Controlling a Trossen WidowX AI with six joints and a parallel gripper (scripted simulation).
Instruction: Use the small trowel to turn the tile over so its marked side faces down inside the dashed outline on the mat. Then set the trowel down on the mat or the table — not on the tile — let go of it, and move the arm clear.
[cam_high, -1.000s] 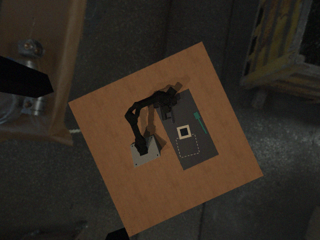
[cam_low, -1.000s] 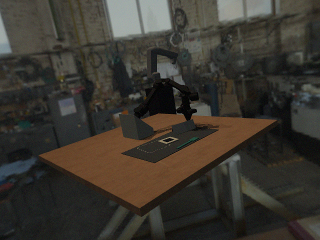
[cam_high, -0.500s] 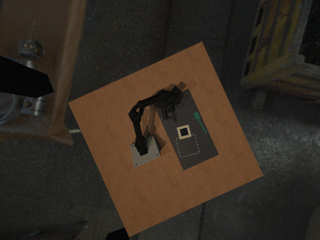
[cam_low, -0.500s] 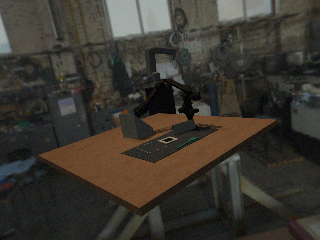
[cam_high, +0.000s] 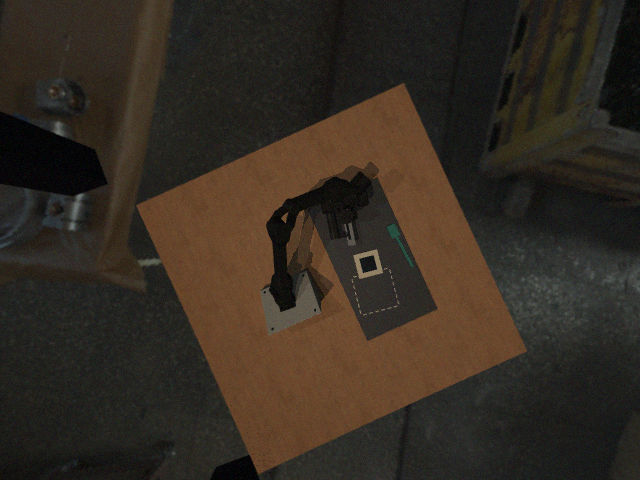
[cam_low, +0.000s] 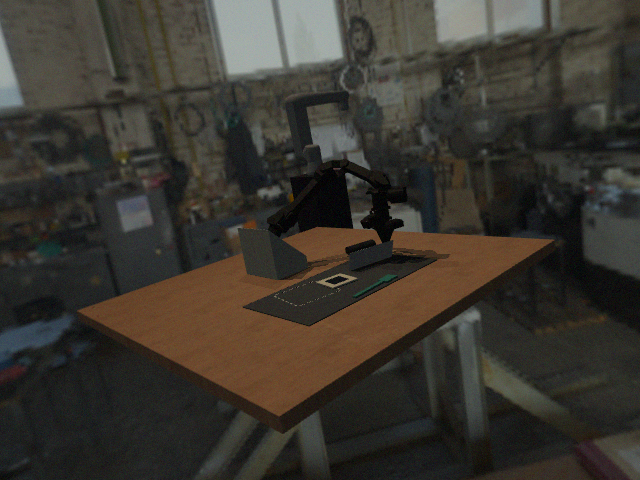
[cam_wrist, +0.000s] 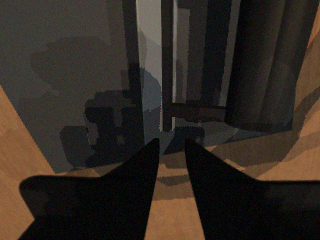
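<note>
Now: the trowel 4 cm behind my gripper tip, 5 cm to the right of it and 1 cm below it. Also, from my gripper tip: green flat tool 18 cm ahead, 23 cm to the right, 6 cm below; tile 2 cm ahead, 28 cm to the right, 6 cm below.
</note>
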